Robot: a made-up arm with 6 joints. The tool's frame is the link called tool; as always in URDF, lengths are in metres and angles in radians.
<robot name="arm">
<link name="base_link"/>
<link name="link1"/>
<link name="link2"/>
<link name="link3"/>
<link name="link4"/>
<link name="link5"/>
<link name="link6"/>
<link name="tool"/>
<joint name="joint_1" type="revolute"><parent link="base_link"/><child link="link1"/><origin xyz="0 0 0.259"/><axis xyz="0 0 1"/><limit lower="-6.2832" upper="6.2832"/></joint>
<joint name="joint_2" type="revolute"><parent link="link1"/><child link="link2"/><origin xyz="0 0 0"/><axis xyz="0 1 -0.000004"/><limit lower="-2.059" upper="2.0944"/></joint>
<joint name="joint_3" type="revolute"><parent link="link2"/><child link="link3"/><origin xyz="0.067 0 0.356"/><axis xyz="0 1 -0.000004"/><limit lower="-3.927" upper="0.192"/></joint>
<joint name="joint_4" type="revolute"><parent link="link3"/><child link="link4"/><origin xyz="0.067 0 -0.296"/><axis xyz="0 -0.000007 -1"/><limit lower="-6.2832" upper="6.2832"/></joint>
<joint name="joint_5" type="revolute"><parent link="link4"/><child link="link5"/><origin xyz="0 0 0"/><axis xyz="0 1 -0.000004"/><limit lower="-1.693" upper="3.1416"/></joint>
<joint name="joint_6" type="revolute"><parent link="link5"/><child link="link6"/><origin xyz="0.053 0 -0.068"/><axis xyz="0 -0.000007 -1"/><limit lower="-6.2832" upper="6.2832"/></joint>
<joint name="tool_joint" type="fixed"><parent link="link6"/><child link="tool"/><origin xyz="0 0 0" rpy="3.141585 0 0"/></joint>
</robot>
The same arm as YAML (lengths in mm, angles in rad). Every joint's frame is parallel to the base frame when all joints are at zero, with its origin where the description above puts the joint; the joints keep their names.
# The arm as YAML. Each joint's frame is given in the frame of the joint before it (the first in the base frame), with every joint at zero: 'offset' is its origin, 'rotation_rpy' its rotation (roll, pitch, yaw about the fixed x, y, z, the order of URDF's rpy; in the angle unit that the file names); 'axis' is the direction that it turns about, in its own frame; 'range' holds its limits. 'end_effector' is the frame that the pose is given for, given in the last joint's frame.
length_unit: mm
angle_unit: rad
chain:
  - id: joint_1
    offset: [0.0, 0.0, 259.0]
    rotation_rpy: [0.0, 0.0, 0.0]
    axis: [0.0, 0.0, 1.0]
    range: [-6.2832, 6.2832]
  - id: joint_2
    offset: [0.0, 0.0, 0.0]
    rotation_rpy: [0.0, 0.0, 0.0]
    axis: [0.0, 1.0, 0.0]
    range: [-2.059, 2.0944]
  - id: joint_3
    offset: [67.0, 0.0, 356.0]
    rotation_rpy: [0.0, 0.0, 0.0]
    axis: [0.0, 1.0, 0.0]
    range: [-3.927, 0.192]
  - id: joint_4
    offset: [67.0, 0.0, -296.0]
    rotation_rpy: [0.0, 0.0, 0.0]
    axis: [0.0, 0.0, -1.0]
    range: [-6.2832, 6.2832]
  - id: joint_5
    offset: [0.0, 0.0, 0.0]
    rotation_rpy: [0.0, 0.0, 0.0]
    axis: [0.0, 1.0, 0.0]
    range: [-1.693, 3.1416]
  - id: joint_6
    offset: [53.0, 0.0, -68.0]
    rotation_rpy: [0.0, 0.0, 0.0]
    axis: [0.0, 0.0, -1.0]
    range: [-6.2832, 6.2832]
end_effector:
  offset: [0.0, 0.0, 0.0]
  rotation_rpy: [3.1416, 0.0, 0.0]

